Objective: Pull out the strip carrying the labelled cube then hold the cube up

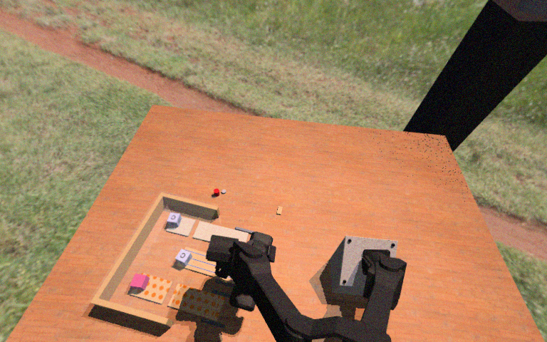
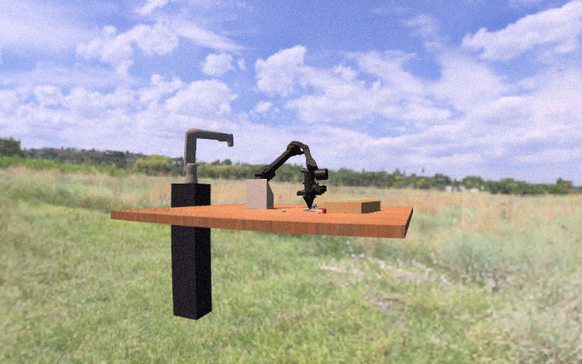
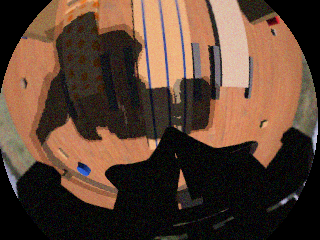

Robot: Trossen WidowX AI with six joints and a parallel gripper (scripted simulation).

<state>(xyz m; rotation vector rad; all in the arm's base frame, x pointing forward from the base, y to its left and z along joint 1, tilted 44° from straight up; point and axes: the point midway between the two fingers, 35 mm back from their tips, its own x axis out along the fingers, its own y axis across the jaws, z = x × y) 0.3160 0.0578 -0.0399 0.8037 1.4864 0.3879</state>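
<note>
My gripper tip is now 90 mm short of the blue-striped strip and 20 mm to the left of it. Also, from my gripper tip: orange-dotted strip 140 mm ahead, 60 mm to the left; then grey piece 120 mm ahead, 280 mm to the right; then plain beige strip 100 mm ahead, 120 mm to the right.
</note>
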